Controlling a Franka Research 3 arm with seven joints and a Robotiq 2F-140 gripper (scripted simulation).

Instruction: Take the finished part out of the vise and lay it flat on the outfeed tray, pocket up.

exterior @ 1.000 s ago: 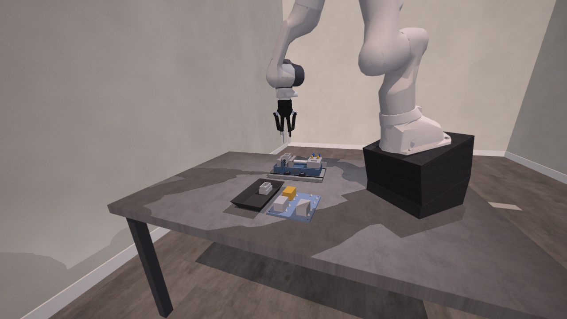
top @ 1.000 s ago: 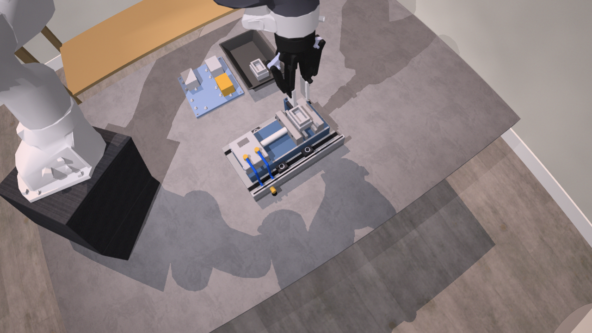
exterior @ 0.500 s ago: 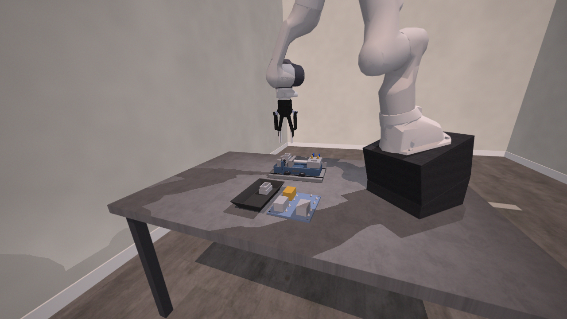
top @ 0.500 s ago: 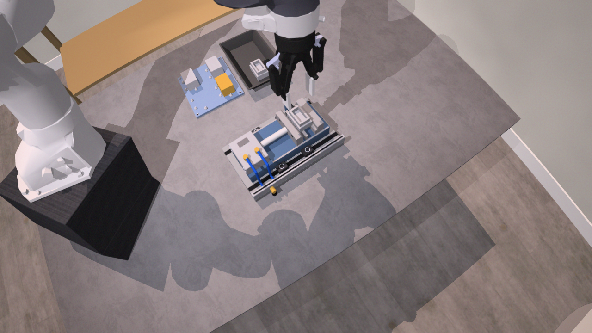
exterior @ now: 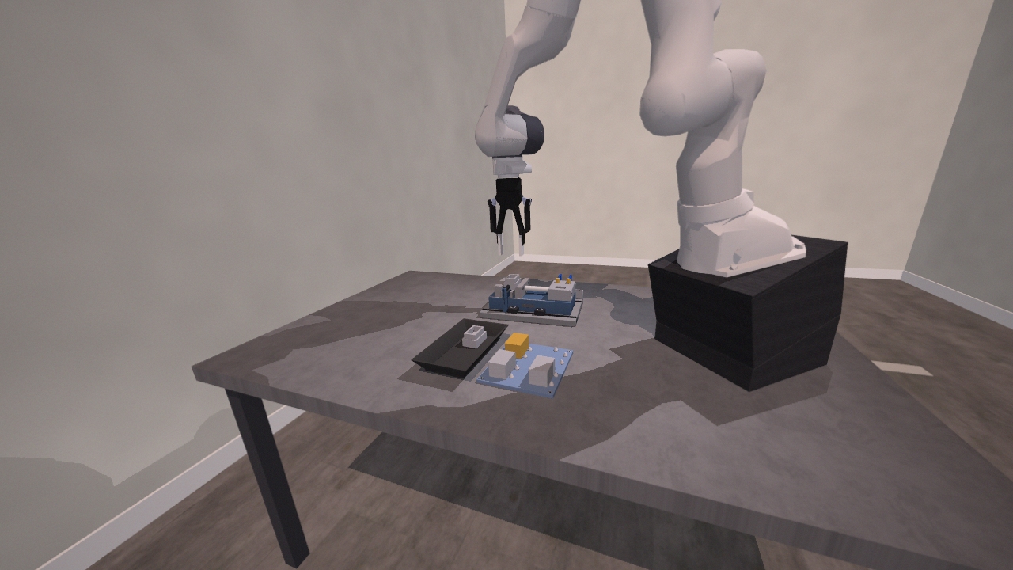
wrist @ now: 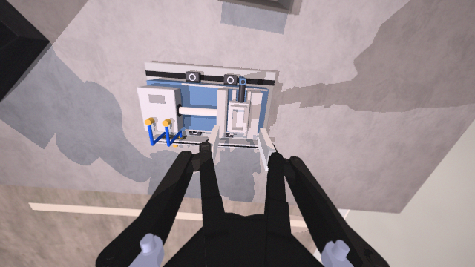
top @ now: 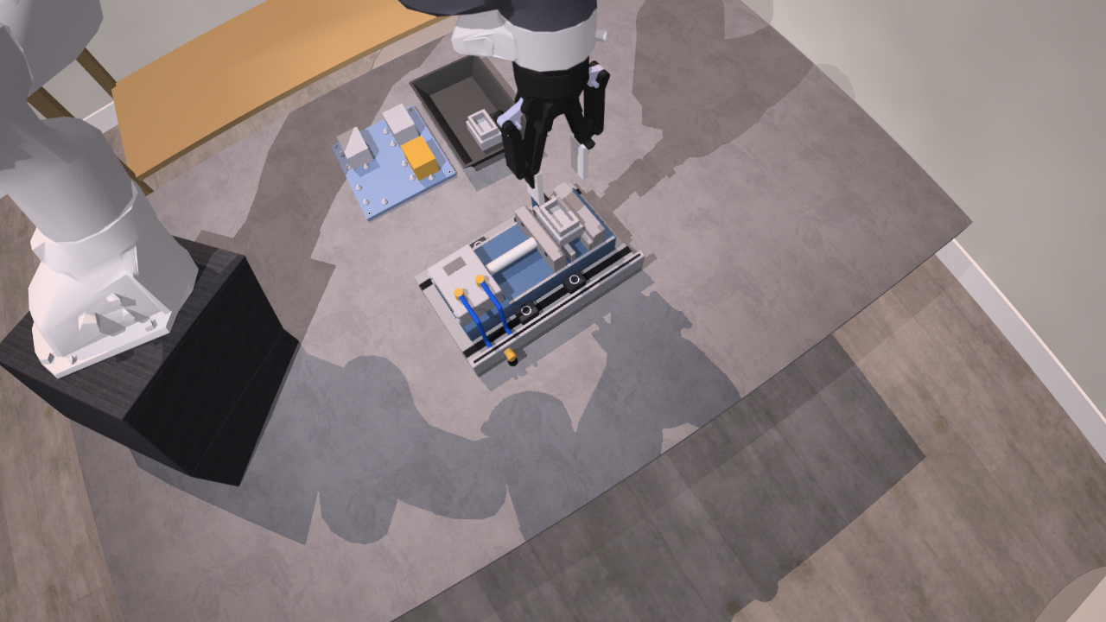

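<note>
Right now my hand is 18 cm above the vise, 7 cm past it and 1 cm to the right of it. The rest, counted from my hand: orange block (29 cm to the left, 19 cm below, 7 cm behind); then light blue fixture plate (34 cm to the left, 21 cm below, 11 cm behind).
</note>
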